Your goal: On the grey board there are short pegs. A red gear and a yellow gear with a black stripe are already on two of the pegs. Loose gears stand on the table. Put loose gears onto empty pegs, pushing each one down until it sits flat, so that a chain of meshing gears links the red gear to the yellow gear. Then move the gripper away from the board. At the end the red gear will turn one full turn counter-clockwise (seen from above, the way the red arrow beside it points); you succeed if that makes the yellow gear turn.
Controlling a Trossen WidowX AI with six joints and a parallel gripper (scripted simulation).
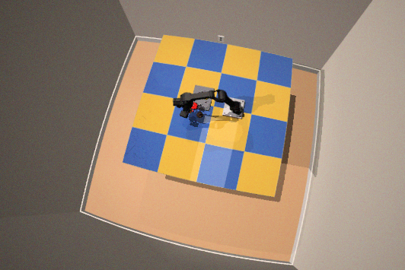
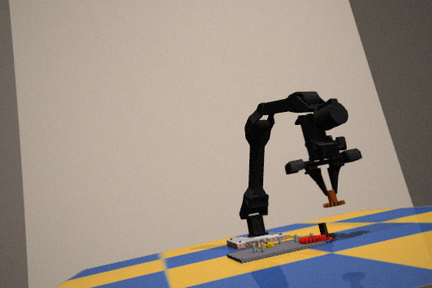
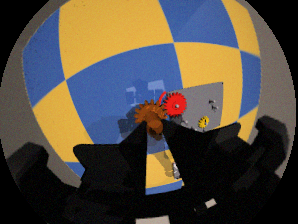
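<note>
Right now the red gear is 90 mm below my gripper tip and 70 mm to the right of it. From my gripper tip the other things lie so: red arrow (100 mm below, 40 mm to the right, 10 mm ahead); then yellow gear (180 mm to the right, 90 mm below, 70 mm behind); then orange gear (10 mm below).
</note>
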